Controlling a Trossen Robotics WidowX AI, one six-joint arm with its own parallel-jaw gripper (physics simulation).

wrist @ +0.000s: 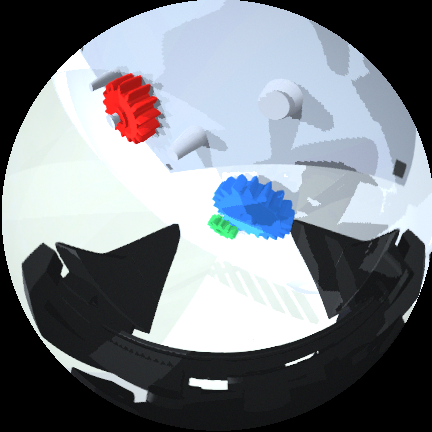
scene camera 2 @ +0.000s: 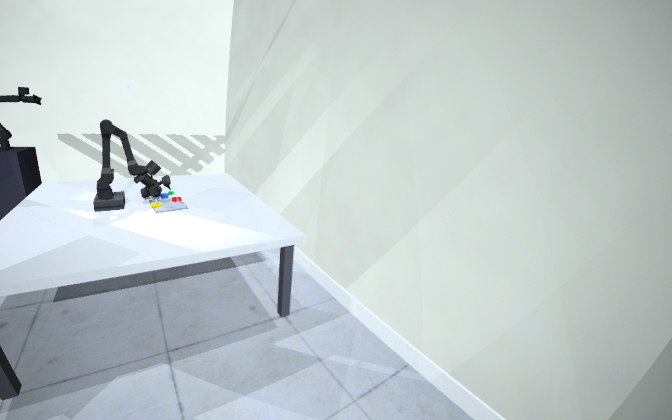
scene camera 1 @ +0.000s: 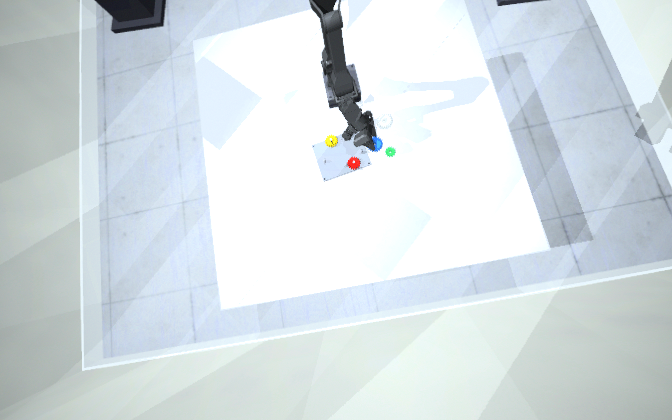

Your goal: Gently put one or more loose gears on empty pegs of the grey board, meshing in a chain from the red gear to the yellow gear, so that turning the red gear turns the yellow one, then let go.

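Frame: origin at the arm's base, x down, y left, z ahead, level; centimetres.
Seen in the pictures: gripper, fingertip midpoint: (wrist: 236,227) (scene camera 2: 164,193) (scene camera 1: 375,143); arm's base, link origin: (scene camera 2: 105,197).
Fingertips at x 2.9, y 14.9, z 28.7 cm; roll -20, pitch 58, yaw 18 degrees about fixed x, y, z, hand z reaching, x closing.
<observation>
Offsets run from my fingertips to a thing's top centre. Level surfaces: height alone.
The grey board {dx -0.4, dy -14.6, dz +2.3 cm} (scene camera 1: 337,168) (scene camera 2: 172,207) (wrist: 225,55) lies on the table. The red gear {dx +0.2, dy -9.1, dz +7.3 cm} (scene camera 1: 354,163) (scene camera 2: 175,199) (wrist: 132,109) and yellow gear {dx +0.1, dy -18.1, dz -3.3 cm} (scene camera 1: 328,143) (scene camera 2: 156,205) sit on it, apart. In the wrist view a thick empty peg {dx -0.2, dy -7.9, dz -1.8 cm} (wrist: 276,104) and a thinner empty peg {dx -0.2, dy -6.0, dz +2.7 cm} (wrist: 189,143) stand on the board. The loose blue gear {dx +1.0, dy +0.0, dz -0.5 cm} (scene camera 1: 378,144) (scene camera 2: 164,196) (wrist: 255,209) lies just off the board's edge, the green gear {dx +1.0, dy +6.2, dz +3.5 cm} (scene camera 1: 390,151) (scene camera 2: 171,192) (wrist: 221,227) beyond it. My gripper (scene camera 1: 360,143) (scene camera 2: 158,192) (wrist: 236,227) is open and empty, over the board's edge beside the blue gear.
A pale loose gear {dx +1.0, dy +4.9, dz -10.6 cm} (scene camera 1: 389,121) lies on the white table {dx +2.7 cm} (scene camera 1: 300,250) (scene camera 2: 200,230), near the blue gear and towards the arm's base (scene camera 2: 109,201). The arm hides part of the board in scene camera 1. A dark cabinet (scene camera 2: 15,175) stands behind the table.
</observation>
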